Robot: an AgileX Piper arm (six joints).
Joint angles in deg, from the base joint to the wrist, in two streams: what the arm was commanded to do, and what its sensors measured. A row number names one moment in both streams.
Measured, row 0:
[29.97 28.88 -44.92 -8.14 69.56 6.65]
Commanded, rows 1 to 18:
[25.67 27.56 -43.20 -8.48 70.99 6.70]
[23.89 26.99 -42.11 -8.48 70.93 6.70]
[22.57 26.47 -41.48 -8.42 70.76 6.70]
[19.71 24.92 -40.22 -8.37 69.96 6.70]
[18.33 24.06 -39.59 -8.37 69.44 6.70]
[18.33 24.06 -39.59 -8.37 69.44 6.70]
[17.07 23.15 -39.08 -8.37 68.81 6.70]
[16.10 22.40 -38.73 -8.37 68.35 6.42]
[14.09 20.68 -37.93 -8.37 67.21 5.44]
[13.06 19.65 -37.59 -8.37 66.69 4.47]
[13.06 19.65 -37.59 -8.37 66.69 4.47]
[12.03 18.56 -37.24 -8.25 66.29 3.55]
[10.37 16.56 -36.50 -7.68 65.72 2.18]
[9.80 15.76 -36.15 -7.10 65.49 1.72]
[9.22 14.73 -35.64 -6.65 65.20 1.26]
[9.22 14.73 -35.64 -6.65 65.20 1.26]
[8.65 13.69 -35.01 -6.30 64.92 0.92]
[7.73 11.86 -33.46 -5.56 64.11 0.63]
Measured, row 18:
[9.17 14.27 -35.29 -6.76 65.49 2.01]
